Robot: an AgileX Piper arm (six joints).
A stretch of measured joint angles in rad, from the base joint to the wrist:
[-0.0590, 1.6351, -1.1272, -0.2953, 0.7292, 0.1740]
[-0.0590, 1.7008, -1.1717, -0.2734, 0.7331, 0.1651]
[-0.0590, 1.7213, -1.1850, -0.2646, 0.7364, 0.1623]
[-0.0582, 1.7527, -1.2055, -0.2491, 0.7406, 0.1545]
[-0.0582, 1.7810, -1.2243, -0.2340, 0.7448, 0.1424]
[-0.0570, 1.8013, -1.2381, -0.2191, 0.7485, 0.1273]
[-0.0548, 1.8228, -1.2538, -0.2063, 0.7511, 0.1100]
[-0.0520, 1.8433, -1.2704, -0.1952, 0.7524, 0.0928]
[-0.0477, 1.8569, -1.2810, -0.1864, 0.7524, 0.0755]
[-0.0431, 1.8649, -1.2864, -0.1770, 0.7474, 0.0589]
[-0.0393, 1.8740, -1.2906, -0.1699, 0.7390, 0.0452]
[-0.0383, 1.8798, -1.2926, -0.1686, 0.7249, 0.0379]
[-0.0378, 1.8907, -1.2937, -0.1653, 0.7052, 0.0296]
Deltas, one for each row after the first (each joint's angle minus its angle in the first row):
[0.0000, 0.0657, -0.0445, 0.0219, 0.0039, -0.0089]
[0.0000, 0.0862, -0.0578, 0.0307, 0.0072, -0.0117]
[0.0008, 0.1176, -0.0783, 0.0462, 0.0114, -0.0195]
[0.0008, 0.1459, -0.0971, 0.0613, 0.0156, -0.0316]
[0.0020, 0.1662, -0.1109, 0.0762, 0.0193, -0.0467]
[0.0042, 0.1877, -0.1266, 0.0890, 0.0219, -0.0640]
[0.0070, 0.2082, -0.1432, 0.1001, 0.0232, -0.0812]
[0.0113, 0.2218, -0.1538, 0.1089, 0.0232, -0.0985]
[0.0159, 0.2298, -0.1592, 0.1183, 0.0182, -0.1151]
[0.0197, 0.2389, -0.1634, 0.1254, 0.0098, -0.1288]
[0.0207, 0.2447, -0.1654, 0.1267, -0.0043, -0.1361]
[0.0212, 0.2556, -0.1665, 0.1300, -0.0240, -0.1444]

